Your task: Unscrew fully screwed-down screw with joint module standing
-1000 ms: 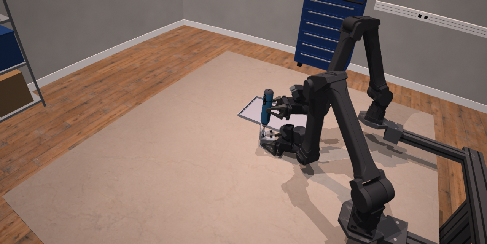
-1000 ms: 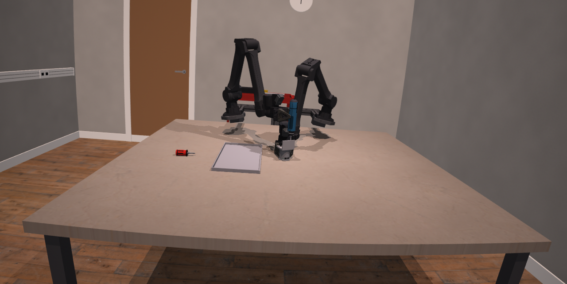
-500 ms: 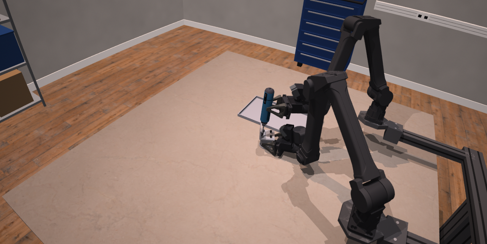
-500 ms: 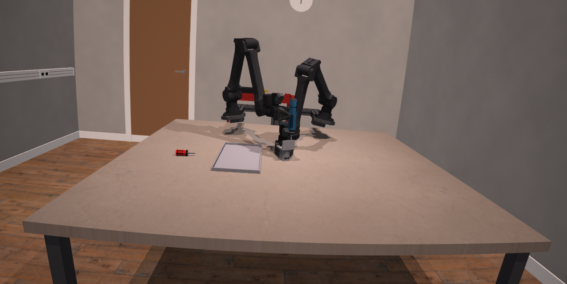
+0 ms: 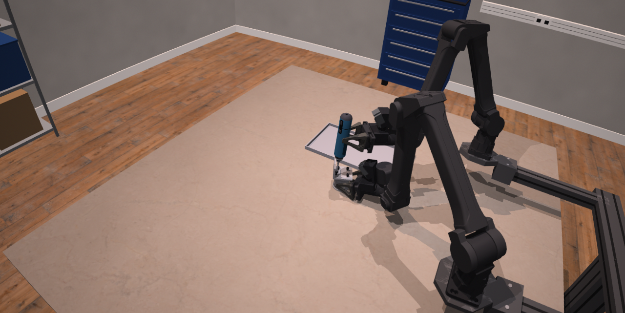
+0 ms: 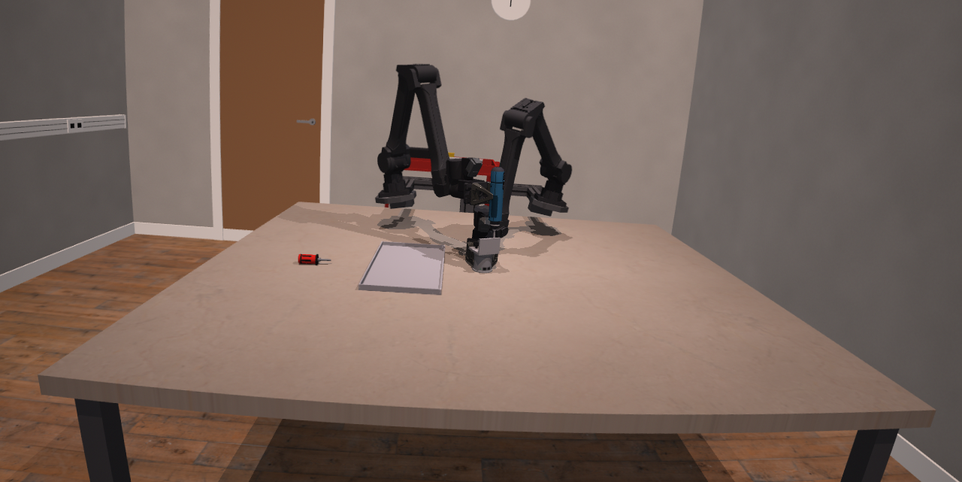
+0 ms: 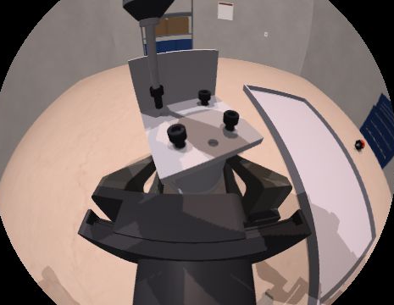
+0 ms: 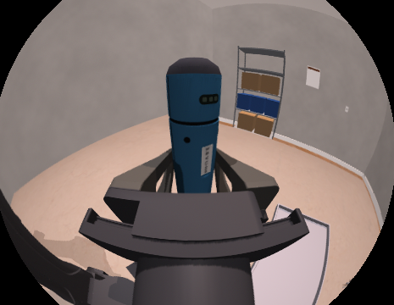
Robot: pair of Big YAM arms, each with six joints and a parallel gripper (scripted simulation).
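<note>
Right now the joint module is 1 cm above my left hand. Round my left hand: flat grey tray (23 cm to the right, 2 cm below); then red-handled screwdriver (51 cm to the right, 1 cm below); then grey l-shaped bracket (5 cm above).
</note>
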